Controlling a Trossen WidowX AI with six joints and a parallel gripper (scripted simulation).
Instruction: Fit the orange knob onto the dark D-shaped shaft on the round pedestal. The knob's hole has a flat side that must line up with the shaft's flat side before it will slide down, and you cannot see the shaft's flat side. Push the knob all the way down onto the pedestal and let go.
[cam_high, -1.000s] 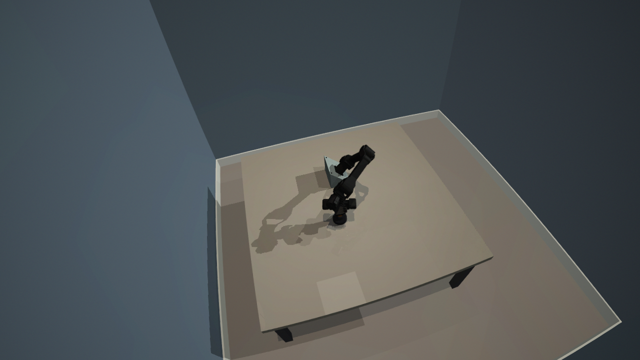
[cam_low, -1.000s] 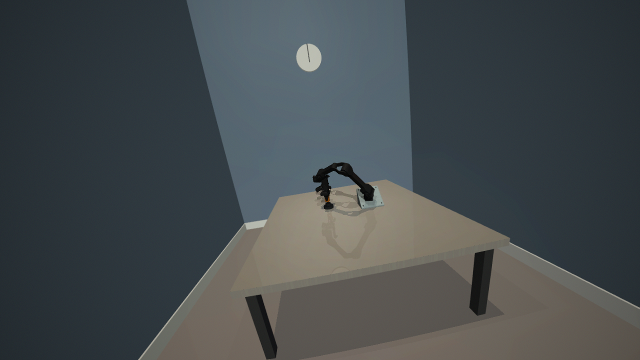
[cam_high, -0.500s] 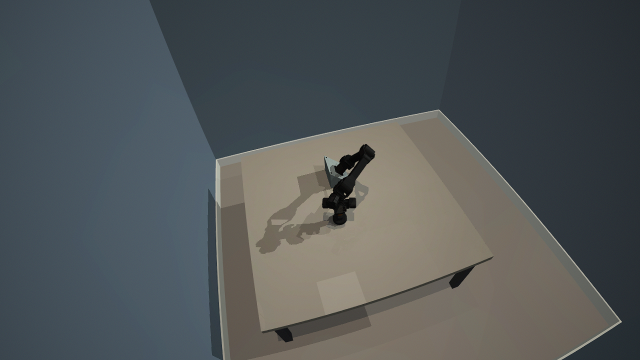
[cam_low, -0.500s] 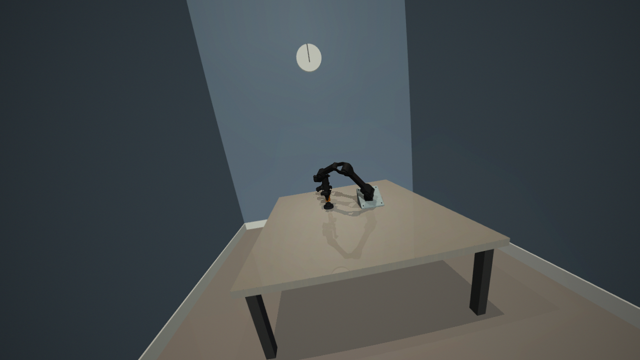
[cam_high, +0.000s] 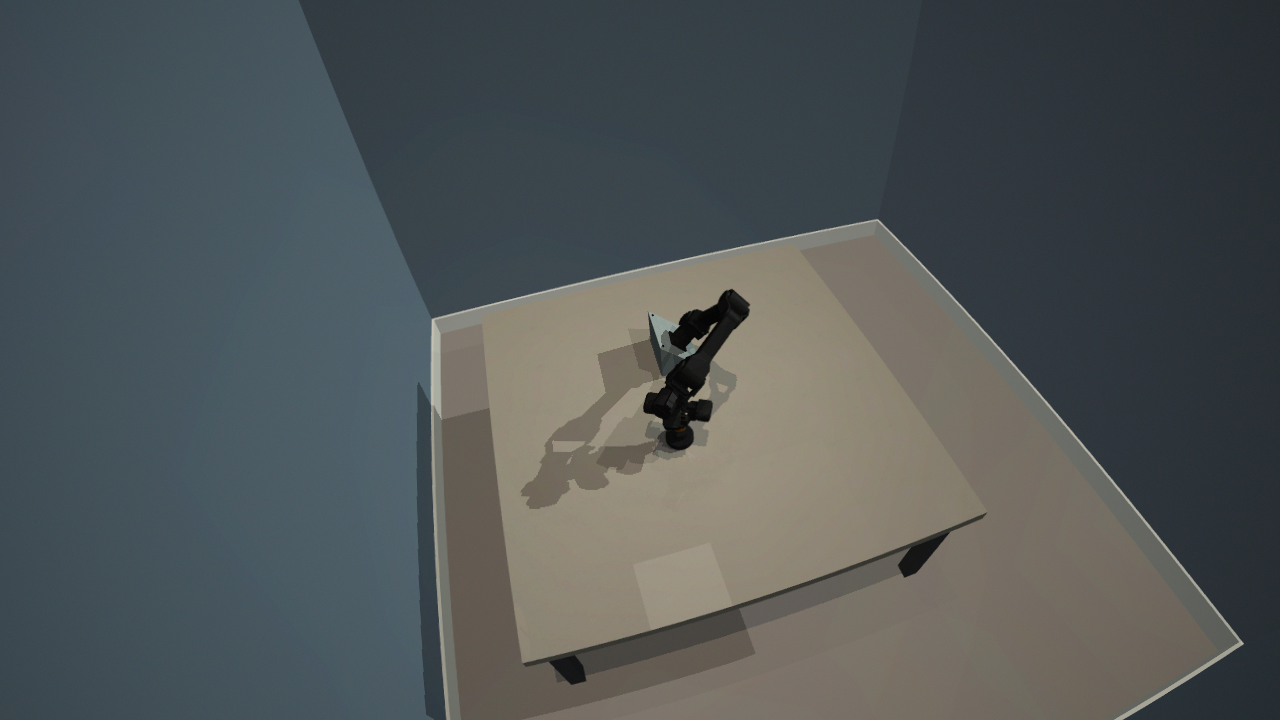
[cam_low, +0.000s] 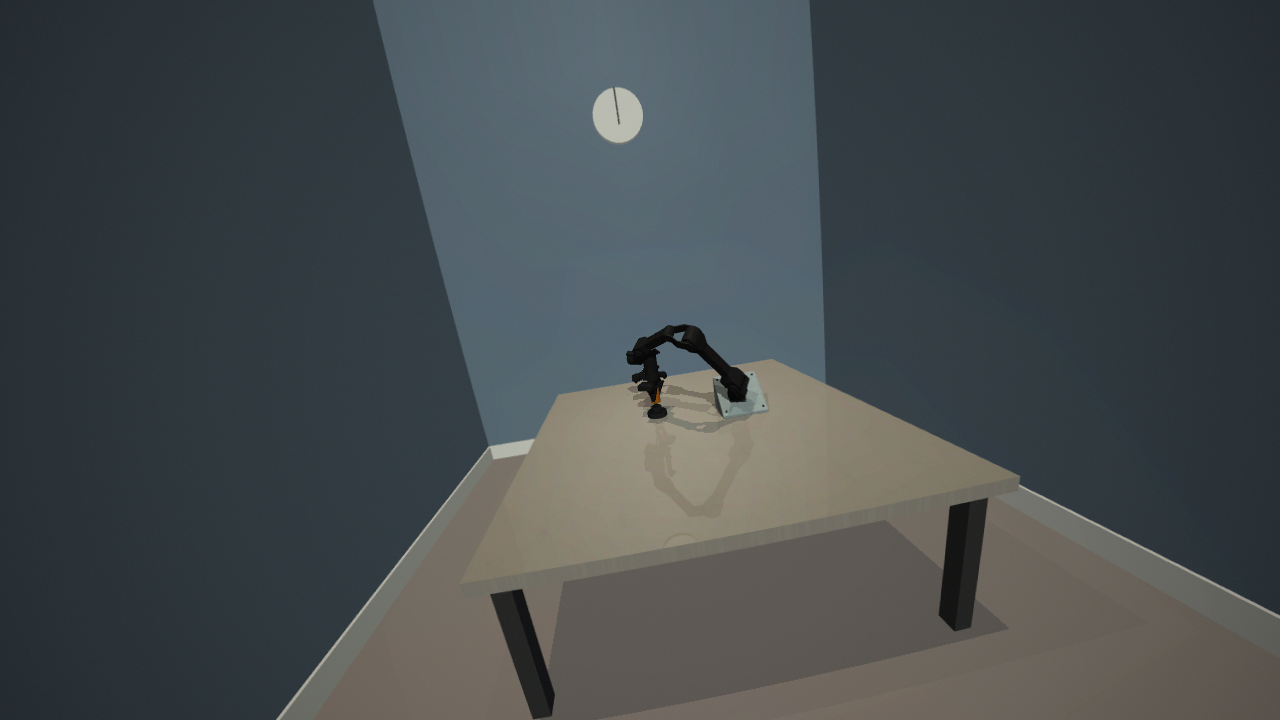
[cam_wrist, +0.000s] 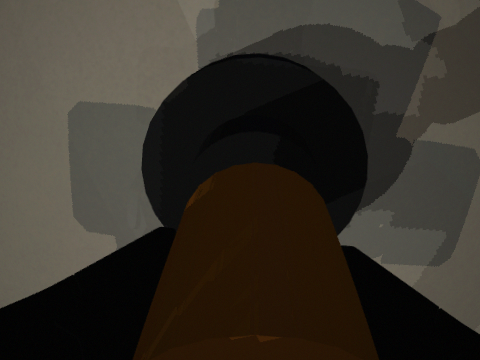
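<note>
My gripper tip is 2 cm below the orange knob. Round my gripper tip: dark round pedestal: 4 cm below.
</note>
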